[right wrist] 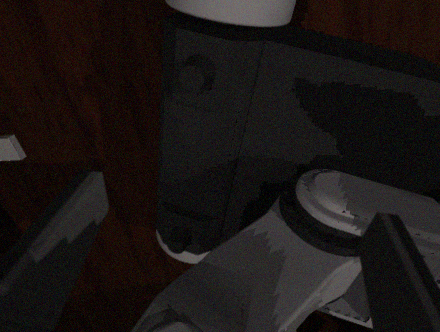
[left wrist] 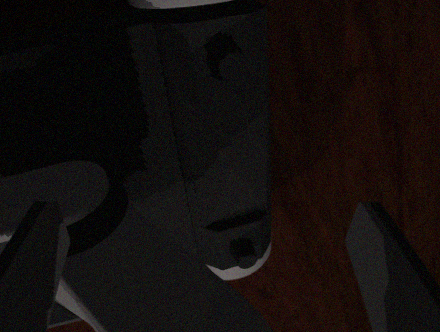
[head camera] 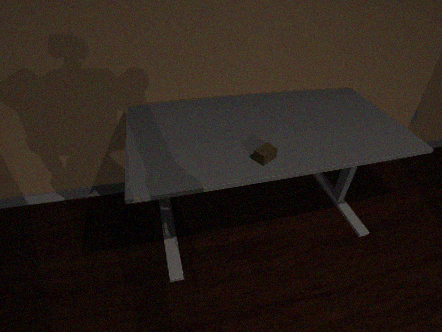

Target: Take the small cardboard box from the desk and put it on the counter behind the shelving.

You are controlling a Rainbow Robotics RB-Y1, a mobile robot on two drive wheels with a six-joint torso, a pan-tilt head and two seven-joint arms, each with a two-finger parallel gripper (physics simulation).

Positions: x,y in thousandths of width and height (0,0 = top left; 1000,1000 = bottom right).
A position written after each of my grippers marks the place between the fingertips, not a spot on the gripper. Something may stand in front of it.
Note:
I see my right gripper (right wrist: 533,631) and a grey desk (head camera: 390,450).

